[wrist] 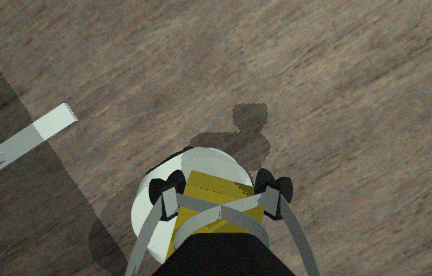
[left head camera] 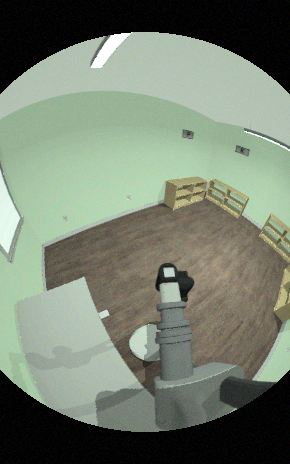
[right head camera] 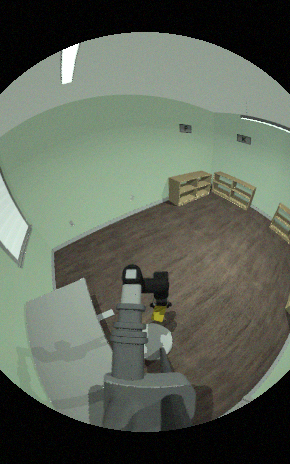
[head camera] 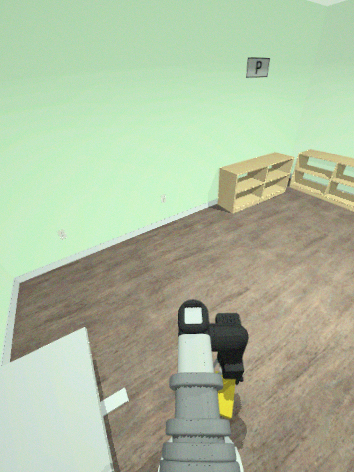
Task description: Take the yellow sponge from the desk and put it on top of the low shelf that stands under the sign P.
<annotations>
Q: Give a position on a yellow sponge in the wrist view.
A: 199, 185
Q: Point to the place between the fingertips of the gripper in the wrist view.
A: At 220, 185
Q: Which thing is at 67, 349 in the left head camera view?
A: A white desk.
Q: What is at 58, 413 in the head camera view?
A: A white desk.
</annotations>
